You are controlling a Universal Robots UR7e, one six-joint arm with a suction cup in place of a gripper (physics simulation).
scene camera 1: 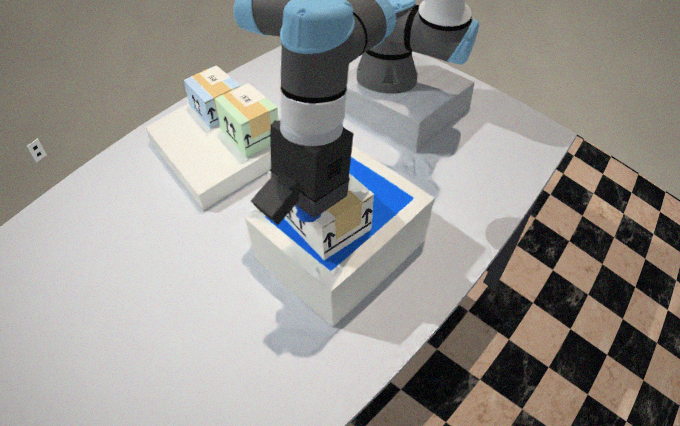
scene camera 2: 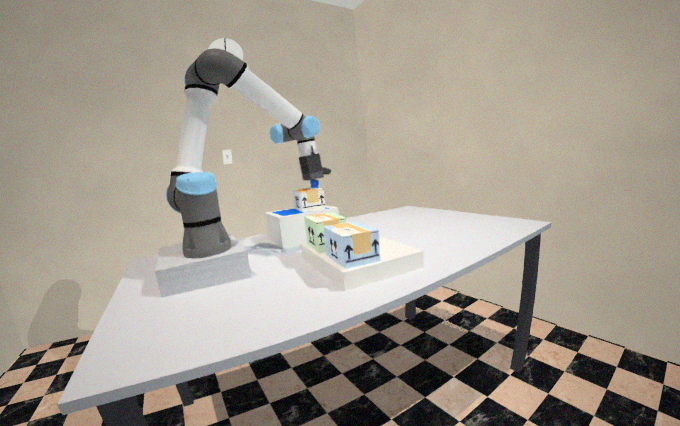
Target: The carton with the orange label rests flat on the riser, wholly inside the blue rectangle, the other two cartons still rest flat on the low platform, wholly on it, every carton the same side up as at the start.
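Pixels of known places: hand at its tool point: [scene camera 1: 307, 216]; arm's base at its link origin: [scene camera 1: 386, 77] [scene camera 2: 207, 250].
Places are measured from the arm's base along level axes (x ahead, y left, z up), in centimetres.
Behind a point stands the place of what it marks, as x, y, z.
The carton with the orange label [scene camera 1: 346, 220] {46.4, 28.9, 9.9} [scene camera 2: 309, 199] {42.6, 15.4, 8.4} is upright at the riser [scene camera 1: 296, 260] {53.4, 25.2, 3.7} [scene camera 2: 285, 233] {30.3, 13.1, -2.5}. Its base is on or barely above the riser top; I cannot tell which. Blue of the rectangle [scene camera 1: 383, 183] {32.3, 24.6, 3.7} [scene camera 2: 287, 212] {35.4, 22.5, 3.7} shows along its near sides, but its left and far corners are hidden. My suction cup [scene camera 1: 307, 215] [scene camera 2: 314, 184] is on its top face and attached; the tool hides the label in scene camera 1. The green carton [scene camera 1: 245, 120] {38.5, -5.7, 5.7} [scene camera 2: 318, 234] {29.7, -16.8, 2.1} and the blue carton [scene camera 1: 203, 95] {38.2, -23.2, 4.6} [scene camera 2: 352, 244] {30.3, -33.2, 2.2} stand upright on the low platform [scene camera 1: 200, 170] {49.2, -10.3, -3.5} [scene camera 2: 401, 256] {43.4, -35.4, -3.5}.
The arm's grey base block [scene camera 1: 421, 115] {7.6, 15.7, 0.6} [scene camera 2: 203, 275] {-3.1, -9.4, -4.6} stands behind the riser in scene camera 1. The green and blue cartons stand close together at the platform's far side there. The table edge runs right of the riser, with checkered floor beyond.
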